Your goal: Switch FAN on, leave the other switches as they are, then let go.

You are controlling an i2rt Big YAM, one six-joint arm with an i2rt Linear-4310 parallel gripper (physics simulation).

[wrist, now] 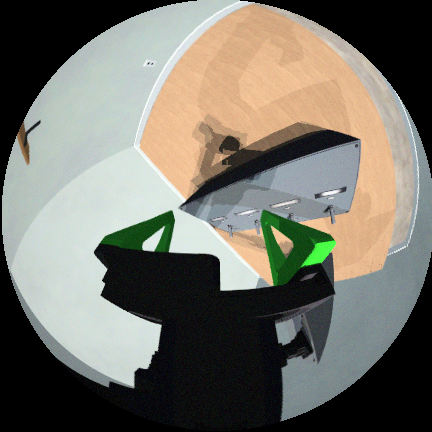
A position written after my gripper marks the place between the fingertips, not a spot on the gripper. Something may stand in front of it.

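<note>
I can see my gripper (217,214) here, and in the same view there is a grey switch panel (305,178).
</note>
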